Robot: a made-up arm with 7 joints. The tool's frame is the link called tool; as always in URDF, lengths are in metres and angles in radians. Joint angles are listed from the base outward.
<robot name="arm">
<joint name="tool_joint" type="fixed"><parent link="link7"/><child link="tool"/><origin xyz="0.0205 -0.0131 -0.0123" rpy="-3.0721 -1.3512 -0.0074"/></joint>
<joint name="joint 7" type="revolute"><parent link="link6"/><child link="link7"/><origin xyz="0.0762 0.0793 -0.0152" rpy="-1.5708 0 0"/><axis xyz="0 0 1"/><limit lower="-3.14" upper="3.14"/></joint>
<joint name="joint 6" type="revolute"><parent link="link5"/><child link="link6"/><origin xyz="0.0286 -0.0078 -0.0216" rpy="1.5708 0 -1.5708"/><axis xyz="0 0 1"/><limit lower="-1.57" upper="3.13"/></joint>
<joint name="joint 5" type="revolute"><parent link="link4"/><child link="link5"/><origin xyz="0.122 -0.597 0.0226" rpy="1.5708 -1.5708 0"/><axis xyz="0 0 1"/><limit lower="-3.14" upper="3.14"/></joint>
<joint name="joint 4" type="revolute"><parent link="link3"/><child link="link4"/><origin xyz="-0.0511 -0.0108 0.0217" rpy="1.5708 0 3.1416"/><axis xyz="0 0 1"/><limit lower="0.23" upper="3.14"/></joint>
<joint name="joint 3" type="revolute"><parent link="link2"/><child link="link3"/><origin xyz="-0.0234 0.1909 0.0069" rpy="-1.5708 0 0"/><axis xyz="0 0 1"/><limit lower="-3.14" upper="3.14"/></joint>
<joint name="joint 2" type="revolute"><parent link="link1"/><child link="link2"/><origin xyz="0.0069 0.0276 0.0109" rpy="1.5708 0 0"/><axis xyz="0 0 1"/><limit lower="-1.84" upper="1.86"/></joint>
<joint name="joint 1" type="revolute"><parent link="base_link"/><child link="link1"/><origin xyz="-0.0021 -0.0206 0.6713" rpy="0 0 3.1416"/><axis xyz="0 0 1"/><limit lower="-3.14" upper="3.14"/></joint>
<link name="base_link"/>
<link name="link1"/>
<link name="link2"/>
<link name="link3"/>
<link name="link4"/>
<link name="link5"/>
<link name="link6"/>
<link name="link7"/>
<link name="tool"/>
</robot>
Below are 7 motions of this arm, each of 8 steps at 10 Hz.
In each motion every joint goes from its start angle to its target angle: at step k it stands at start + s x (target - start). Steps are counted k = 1, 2, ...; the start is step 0. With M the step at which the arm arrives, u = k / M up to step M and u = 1 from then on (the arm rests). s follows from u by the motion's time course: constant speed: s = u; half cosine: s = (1 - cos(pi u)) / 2; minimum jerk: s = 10 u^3 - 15 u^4 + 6 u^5.
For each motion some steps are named. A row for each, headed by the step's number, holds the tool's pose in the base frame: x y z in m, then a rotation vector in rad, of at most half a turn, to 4 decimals.
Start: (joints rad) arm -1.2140 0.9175 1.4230 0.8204 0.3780 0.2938 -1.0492
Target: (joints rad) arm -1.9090 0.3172 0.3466 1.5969 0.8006 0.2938 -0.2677
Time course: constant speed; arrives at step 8
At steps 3, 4, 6, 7, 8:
3: 0.5926 -0.3533 0.4459 0.6912 0.6100 -0.0424
4: 0.5051 -0.5264 0.4797 0.7688 0.5037 -0.3727
6: 0.2187 -0.7738 0.6163 0.8514 0.1622 -0.9780
7: 0.0431 -0.8260 0.7137 0.8452 -0.0648 -1.2396
8: -0.1341 -0.8229 0.8244 0.8004 -0.3211 -1.4642

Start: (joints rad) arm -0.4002 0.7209 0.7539 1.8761 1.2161 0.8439 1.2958
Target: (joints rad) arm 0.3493 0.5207 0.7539 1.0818 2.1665 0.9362 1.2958
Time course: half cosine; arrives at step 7
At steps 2, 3, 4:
2: 0.7737 0.2339 0.6158 -2.3759 -1.9250 0.5004
3: 0.6678 0.3764 0.5502 -2.0534 -2.0127 0.6260
4: 0.5187 0.4887 0.4822 -1.7388 -2.0354 0.8040

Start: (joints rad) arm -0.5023 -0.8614 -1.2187 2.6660 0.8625 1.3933 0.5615
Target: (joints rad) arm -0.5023 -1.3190 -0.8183 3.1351 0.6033 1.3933 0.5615
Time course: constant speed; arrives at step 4
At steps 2, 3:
2: -0.7440 0.2035 1.1748 0.5273 -1.5346 -0.2992
3: -0.7738 0.2989 1.0526 0.3722 -1.6760 -0.2170

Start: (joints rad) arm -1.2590 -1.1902 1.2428 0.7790 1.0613 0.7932 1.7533
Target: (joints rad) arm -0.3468 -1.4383 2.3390 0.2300 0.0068 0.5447 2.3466
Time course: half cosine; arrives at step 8
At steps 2, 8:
2: 0.5882 -0.0672 0.7703 1.4355 0.0269 -1.3590
8: 0.4459 0.1259 0.4642 -0.0194 -0.3161 -0.5594

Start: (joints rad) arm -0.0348 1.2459 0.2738 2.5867 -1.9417 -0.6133 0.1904
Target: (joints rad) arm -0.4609 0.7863 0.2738 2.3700 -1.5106 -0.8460 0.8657
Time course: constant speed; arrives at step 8
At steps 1, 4, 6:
1: 0.7932 0.0775 0.7338 -1.1033 -0.4422 0.8789
4: 0.7778 -0.0411 0.8507 -0.7732 -0.4588 0.7193
6: 0.7495 -0.1174 0.9252 -0.5665 -0.4948 0.6309

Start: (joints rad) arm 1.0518 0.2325 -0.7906 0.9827 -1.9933 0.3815 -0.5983
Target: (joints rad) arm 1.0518 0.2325 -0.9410 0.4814 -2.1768 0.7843 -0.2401
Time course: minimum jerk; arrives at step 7
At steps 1, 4, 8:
1: 0.6430 0.1793 0.4919 -2.6942 0.3719 0.9563
4: 0.5452 0.0532 0.3449 -2.6349 0.7866 0.9188
8: 0.4592 -0.0138 0.2775 -2.6092 0.9799 0.8752

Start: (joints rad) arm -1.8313 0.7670 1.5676 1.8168 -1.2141 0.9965 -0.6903
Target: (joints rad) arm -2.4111 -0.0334 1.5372 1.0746 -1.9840 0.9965 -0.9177
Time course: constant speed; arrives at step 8
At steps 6, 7, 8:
6: 0.5050 -0.5360 0.8118 -1.7151 1.8920 -0.1716
7: 0.4705 -0.5523 0.7557 -1.8207 2.0941 -0.0666
8: 0.4237 -0.5699 0.6993 -1.9031 2.2961 0.0785

